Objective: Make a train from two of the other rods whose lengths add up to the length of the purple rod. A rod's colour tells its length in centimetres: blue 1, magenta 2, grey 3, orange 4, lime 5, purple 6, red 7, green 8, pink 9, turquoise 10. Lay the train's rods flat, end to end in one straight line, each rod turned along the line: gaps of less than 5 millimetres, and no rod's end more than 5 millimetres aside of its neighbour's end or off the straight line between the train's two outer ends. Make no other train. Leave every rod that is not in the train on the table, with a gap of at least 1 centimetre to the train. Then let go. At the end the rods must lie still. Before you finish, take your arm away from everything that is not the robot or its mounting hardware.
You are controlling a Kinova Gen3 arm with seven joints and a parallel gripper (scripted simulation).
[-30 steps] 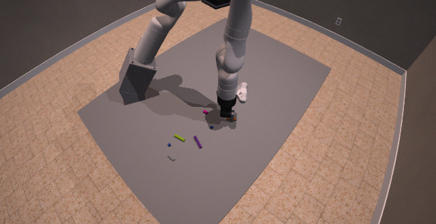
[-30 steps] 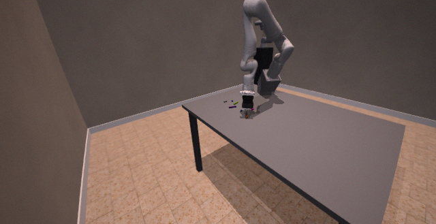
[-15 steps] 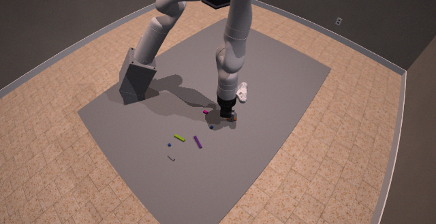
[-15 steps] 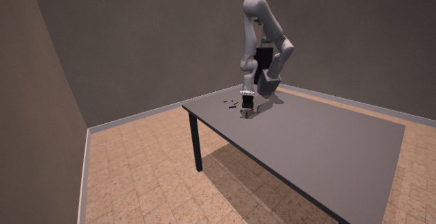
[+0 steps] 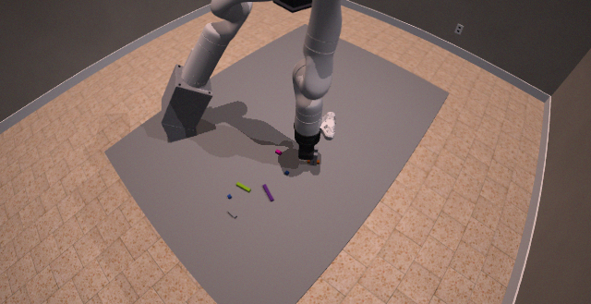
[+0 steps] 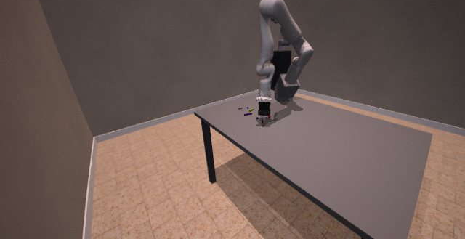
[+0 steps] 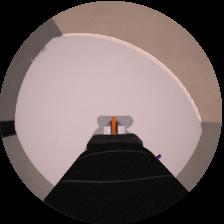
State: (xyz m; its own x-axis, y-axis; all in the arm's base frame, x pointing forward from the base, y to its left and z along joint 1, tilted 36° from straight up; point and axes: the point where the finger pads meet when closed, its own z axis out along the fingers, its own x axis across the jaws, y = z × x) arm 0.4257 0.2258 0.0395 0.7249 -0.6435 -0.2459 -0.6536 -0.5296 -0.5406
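Now: hand 10 cm past the magenta rod, 7 cm to the left of it and 1 cm above it. Round my hand: orange rod: 1 cm below; then purple rod: 1 cm ahead, 18 cm to the right, 1 cm below; then lime rod: 5 cm behind, 24 cm to the right, 1 cm below.
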